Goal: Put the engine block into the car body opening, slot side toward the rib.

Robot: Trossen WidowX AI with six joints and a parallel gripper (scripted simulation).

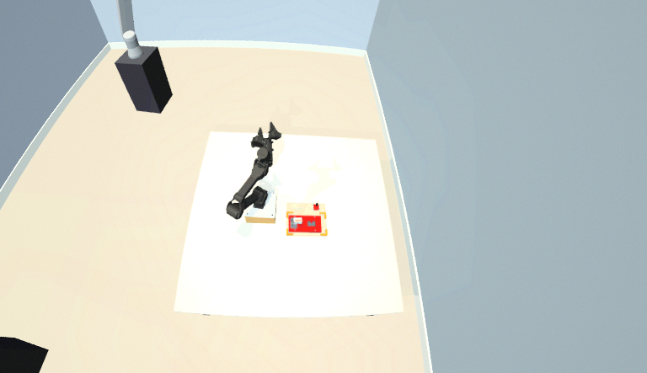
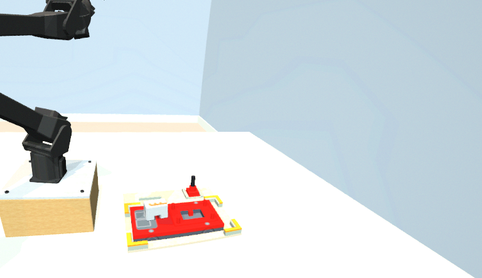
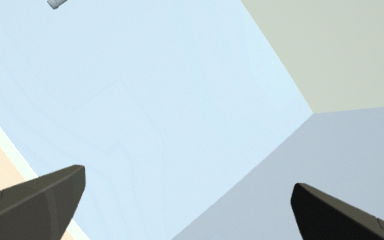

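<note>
My gripper tip is now 25 cm short of the engine block, 30 cm to the left of it and 48 cm above it.
</note>
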